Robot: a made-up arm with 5 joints.
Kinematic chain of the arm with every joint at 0, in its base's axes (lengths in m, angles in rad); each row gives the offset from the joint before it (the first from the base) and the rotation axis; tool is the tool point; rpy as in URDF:
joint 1: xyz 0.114 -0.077 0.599 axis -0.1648 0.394 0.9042
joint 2: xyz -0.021 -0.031 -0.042 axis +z
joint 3: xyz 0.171 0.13 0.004 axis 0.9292 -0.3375 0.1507
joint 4: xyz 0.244 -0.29 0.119 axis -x
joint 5: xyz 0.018 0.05 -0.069 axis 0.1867 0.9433 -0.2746
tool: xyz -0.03 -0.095 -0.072 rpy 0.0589 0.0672 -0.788
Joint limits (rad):
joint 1: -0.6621..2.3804
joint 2: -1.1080..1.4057
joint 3: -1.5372..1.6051
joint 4: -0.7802..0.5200
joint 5: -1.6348..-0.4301
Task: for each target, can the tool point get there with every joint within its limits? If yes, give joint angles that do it. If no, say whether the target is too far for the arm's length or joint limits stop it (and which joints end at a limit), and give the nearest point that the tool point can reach.
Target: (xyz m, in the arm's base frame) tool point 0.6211 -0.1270 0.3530
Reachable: yes | joints 1.2662 -0.6190 0.3167 0.3600 -0.6817
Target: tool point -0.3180 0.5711 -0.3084
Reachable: no: too far | nearest point -0.1051 0.2466 0.0954 | short by 0.560 m
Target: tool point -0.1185 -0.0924 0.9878
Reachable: no: joint limits stop it (at a limit: joint 1, joint 2, joint 3, joint 4, joint 5) | nearest point -0.2631 -0.0129 0.9804 | short by 0.165 m
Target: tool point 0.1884 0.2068 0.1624
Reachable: yes | joints 1.8406 -0.1024 0.5200 -0.1397 -0.5814
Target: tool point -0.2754 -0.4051 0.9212
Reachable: no: joint limits stop it (at a limit: joint 1, joint 2, joint 3, joint 4) | nearest point -0.2732 -0.3858 0.7831 | short by 0.139 m
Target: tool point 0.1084 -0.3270 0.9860
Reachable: no: joint limits stop it (at a limit: joint 1, joint 4, joint 5) | nearest point 0.2369 -0.5036 0.9253 | short by 0.227 m
